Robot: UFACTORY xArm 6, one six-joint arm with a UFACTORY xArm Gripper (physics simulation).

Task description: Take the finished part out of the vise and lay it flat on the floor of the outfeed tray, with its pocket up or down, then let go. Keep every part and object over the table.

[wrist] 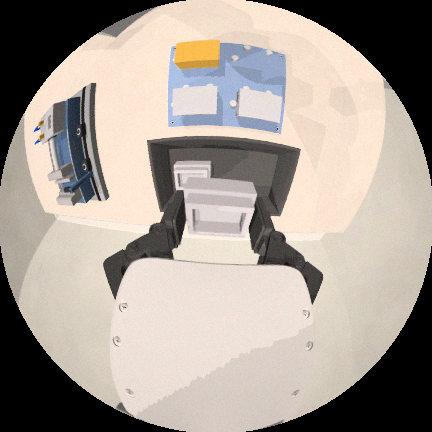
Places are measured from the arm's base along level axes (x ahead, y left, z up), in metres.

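Pixels of known places: gripper, fingertip midpoint: [218, 205].
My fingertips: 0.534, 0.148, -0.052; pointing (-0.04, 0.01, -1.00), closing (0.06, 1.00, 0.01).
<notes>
Ahead of a thing's pixels: the offset from my fingertips to its middle, as dx, dy, dz. "spot": to the spot under its first point.
My gripper [218, 205] is shut on the finished part @(+0.000, +0.000, +0.005) [220, 200], a light grey block with a step and a rectangular pocket that shows on the side facing the camera. The part is held between the two black fingers, over the near side of the dark grey outfeed tray @(spot: +0.011, -0.105, -0.100) [155, 175], and hides some of the tray's near wall and floor. Another light grey part @(+0.019, -0.043, -0.110) [192, 166] with a pocket lies in the left of the tray, partly behind the held part. The vise @(-0.083, -0.362, -0.090) [73, 140], blue and grey, stands at the left with its jaws near its lower end.
A light blue plate @(-0.149, +0.012, -0.136) [227, 117] with white pins lies beyond the tray. It bears a yellow block @(-0.195, -0.033, -0.114) [197, 53] and two light grey blocks @(-0.106, -0.034, -0.114) [195, 100] @(-0.104, +0.055, -0.114) [259, 104]. The table's near edge [125, 227] runs just below the tray in the view.
</notes>
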